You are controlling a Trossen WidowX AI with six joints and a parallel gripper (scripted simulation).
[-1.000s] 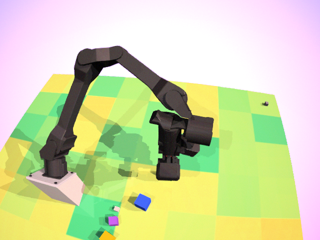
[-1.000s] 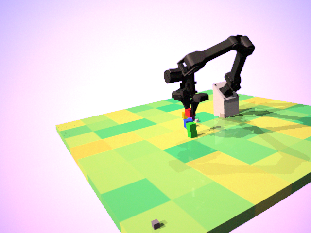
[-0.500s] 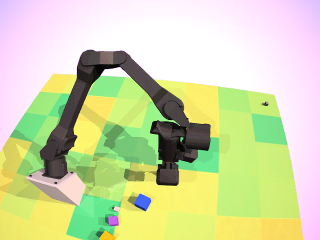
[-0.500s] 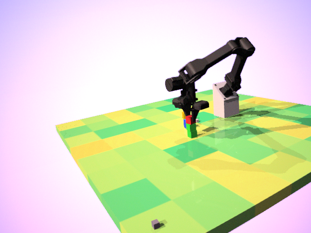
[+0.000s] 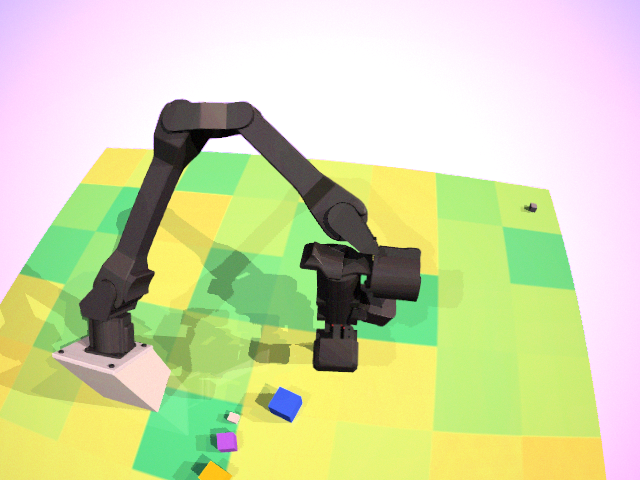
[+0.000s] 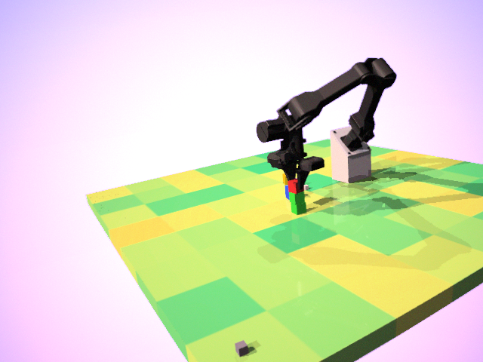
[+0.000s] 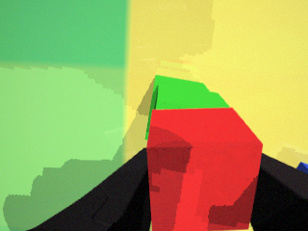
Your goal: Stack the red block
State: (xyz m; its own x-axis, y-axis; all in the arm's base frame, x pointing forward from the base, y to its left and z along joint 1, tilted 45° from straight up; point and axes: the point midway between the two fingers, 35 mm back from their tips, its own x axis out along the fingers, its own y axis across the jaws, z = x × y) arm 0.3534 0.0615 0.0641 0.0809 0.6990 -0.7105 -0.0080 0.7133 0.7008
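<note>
Right now my gripper tip is 1 cm below the red block. Round my gripper tip: purple block 17 cm behind, 18 cm to the right, 6 cm below; then tiny pale block 16 cm behind, 14 cm to the right, 7 cm below; then blue block 8 cm behind, 11 cm to the right, 5 cm below.
</note>
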